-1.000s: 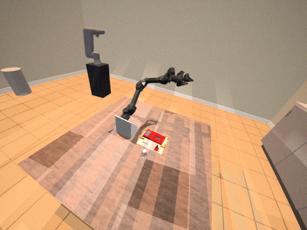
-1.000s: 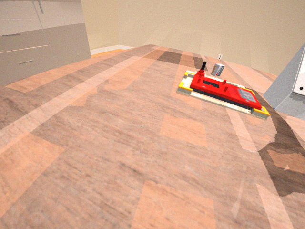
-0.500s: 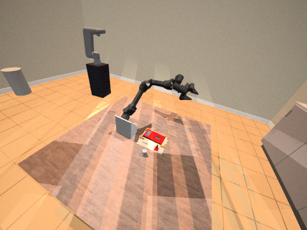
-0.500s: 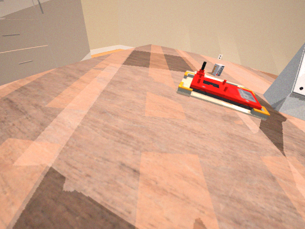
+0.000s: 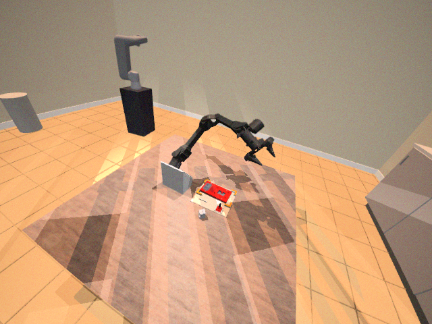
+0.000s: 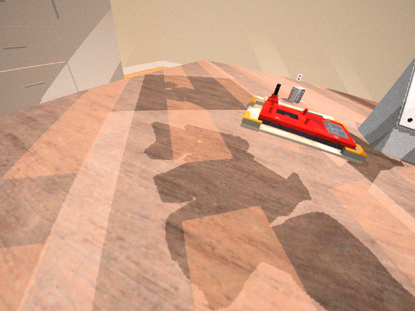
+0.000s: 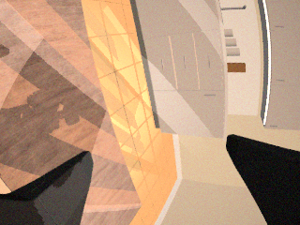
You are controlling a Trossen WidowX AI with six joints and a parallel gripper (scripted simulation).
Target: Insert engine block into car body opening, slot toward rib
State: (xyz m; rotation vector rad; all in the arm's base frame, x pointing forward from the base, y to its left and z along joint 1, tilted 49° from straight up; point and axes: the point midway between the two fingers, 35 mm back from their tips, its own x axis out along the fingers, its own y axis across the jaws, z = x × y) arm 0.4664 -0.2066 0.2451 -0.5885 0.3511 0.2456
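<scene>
The engine block lies 340 mm below my gripper tip, 280 mm behind it and 210 mm to the right of it.
</scene>
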